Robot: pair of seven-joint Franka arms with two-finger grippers.
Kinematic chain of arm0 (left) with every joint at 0, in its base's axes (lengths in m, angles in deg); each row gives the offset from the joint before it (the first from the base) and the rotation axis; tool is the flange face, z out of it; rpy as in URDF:
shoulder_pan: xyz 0 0 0.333 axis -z
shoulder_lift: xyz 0 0 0 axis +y
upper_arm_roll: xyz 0 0 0.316 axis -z
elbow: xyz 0.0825 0 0 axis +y
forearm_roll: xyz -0.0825 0 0.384 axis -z
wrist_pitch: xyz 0 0 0 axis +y
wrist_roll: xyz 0.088 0 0 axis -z
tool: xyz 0 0 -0.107 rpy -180 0 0
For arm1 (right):
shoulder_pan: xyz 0 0 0.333 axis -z
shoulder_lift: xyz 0 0 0 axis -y
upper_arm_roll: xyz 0 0 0.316 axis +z
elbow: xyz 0.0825 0 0 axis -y
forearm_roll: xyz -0.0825 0 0.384 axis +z
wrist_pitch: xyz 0 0 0 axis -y
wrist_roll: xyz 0.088 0 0 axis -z
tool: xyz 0 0 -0.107 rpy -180 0 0
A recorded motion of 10 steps. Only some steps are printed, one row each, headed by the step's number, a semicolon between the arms.
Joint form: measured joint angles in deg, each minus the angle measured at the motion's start. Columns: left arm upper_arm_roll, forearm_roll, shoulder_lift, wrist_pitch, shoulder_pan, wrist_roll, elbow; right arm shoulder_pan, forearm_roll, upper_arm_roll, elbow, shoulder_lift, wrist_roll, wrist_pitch.
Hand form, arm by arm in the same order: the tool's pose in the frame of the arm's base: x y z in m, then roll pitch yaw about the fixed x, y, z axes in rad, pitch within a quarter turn. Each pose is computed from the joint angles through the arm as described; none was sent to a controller.
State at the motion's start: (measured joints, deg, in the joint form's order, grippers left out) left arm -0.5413 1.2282 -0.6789 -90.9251 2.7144 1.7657 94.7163; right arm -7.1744 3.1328 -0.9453 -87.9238 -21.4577 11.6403 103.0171
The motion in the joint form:
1: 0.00 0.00 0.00 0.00 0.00 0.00 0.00; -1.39 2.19 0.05 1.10 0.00 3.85 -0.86
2: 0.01 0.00 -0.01 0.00 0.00 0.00 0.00; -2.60 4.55 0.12 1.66 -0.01 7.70 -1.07
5: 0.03 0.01 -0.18 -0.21 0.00 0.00 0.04; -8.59 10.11 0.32 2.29 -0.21 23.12 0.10
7: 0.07 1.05 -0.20 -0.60 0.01 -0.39 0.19; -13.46 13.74 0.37 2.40 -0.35 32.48 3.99
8: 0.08 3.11 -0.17 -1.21 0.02 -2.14 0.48; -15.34 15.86 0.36 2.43 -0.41 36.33 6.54
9: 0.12 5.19 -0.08 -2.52 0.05 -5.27 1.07; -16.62 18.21 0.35 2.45 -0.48 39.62 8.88
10: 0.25 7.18 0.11 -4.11 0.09 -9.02 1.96; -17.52 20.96 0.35 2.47 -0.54 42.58 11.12
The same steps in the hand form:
1: 0.5492 -0.0231 0.5936 3.1184 0.0536 -0.0684; 0.6519 0.0972 0.4394 -3.0904 0.1258 -0.1569
2: 0.5491 -0.0232 0.5937 3.1184 0.0535 -0.0686; 0.6503 0.1154 0.4439 -3.0594 0.1375 -0.2094
5: 0.5487 -0.0234 0.5953 3.1184 0.0475 -0.0689; 0.6367 0.1933 0.4497 -3.0071 0.1881 -0.3900
7: 0.5492 -0.0257 0.5949 3.1007 0.0427 -0.0623; 0.6247 0.2528 0.4557 -2.9523 0.2043 -0.4873
8: 0.5500 -0.0296 0.5933 3.0662 0.0392 -0.0303; 0.6204 0.2759 0.4598 -2.9130 0.2154 -0.5347
9: 0.5522 -0.0339 0.5898 3.0318 0.0348 0.0266; 0.6180 0.2923 0.4636 -2.8736 0.2362 -0.5835
10: 0.5549 -0.0388 0.5834 2.9992 0.0379 0.0943; 0.6168 0.3046 0.4676 -2.8329 0.2676 -0.6343

